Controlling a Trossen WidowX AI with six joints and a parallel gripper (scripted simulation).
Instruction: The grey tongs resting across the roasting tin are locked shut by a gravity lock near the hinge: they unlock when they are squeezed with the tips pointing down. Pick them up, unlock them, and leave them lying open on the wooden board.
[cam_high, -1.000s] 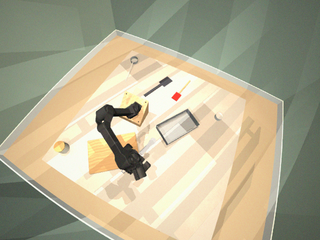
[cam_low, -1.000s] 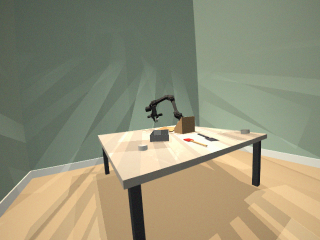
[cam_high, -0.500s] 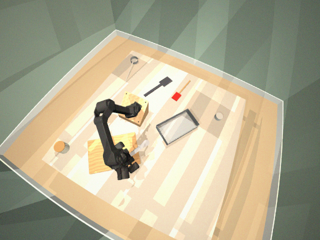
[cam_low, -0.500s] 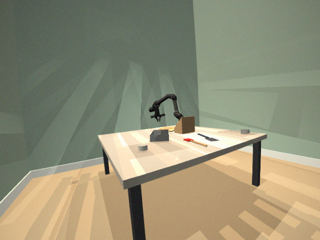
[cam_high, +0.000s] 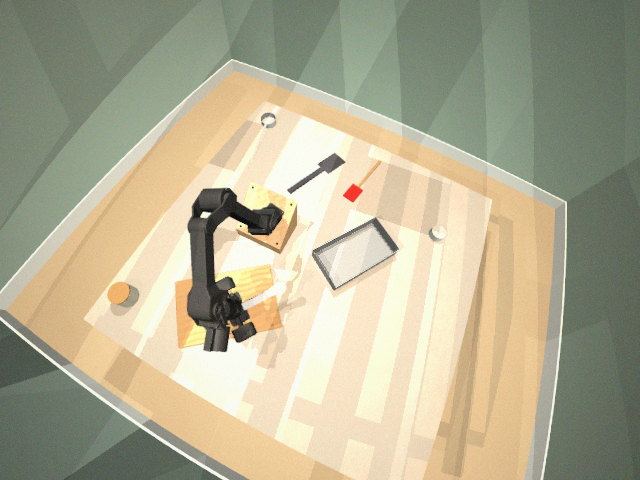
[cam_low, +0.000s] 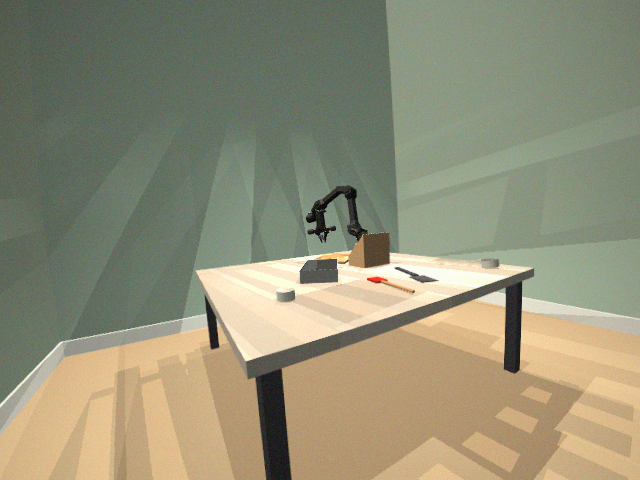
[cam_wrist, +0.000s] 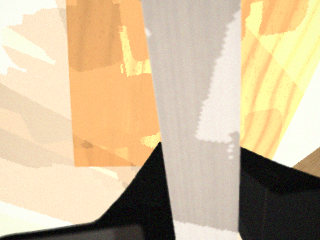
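Now: the wooden board 80 mm behind my gripper tip, 20 mm to the right of it and 110 mm below it. Also, from my gripper tip: black spatula 140 mm behind, 690 mm to the left, 120 mm below; then roasting tin 200 mm ahead, 420 mm to the left, 90 mm below; then cork cylinder 410 mm behind, 210 mm to the right, 90 mm below.
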